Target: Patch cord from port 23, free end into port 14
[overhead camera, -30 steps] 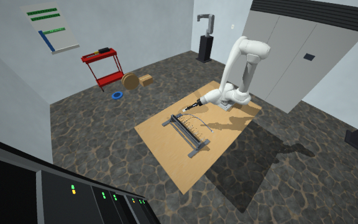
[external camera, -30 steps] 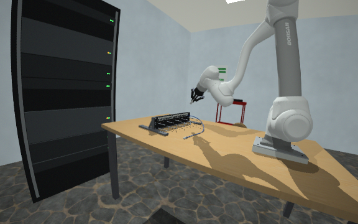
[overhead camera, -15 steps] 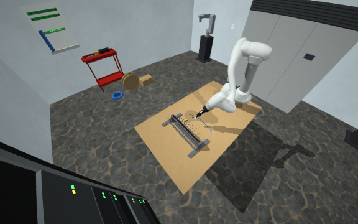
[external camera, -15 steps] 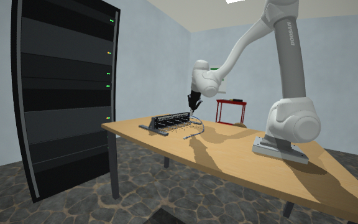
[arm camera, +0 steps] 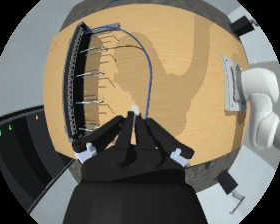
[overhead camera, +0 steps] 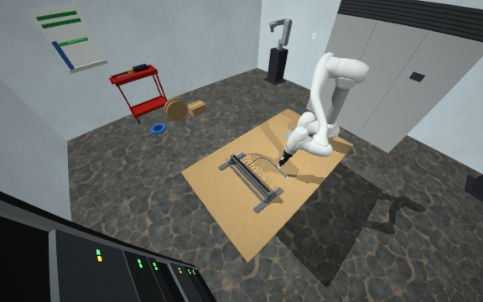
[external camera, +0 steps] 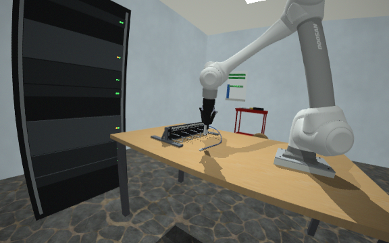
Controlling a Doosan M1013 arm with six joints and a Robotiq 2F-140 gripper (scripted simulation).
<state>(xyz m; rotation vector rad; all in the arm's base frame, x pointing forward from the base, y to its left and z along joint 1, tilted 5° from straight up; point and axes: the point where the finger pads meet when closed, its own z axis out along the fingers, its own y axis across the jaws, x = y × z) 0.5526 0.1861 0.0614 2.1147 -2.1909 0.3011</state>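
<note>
My hand is 3 cm past the free end of patch cord, 8 cm to the right of it and 11 cm above it.
</note>
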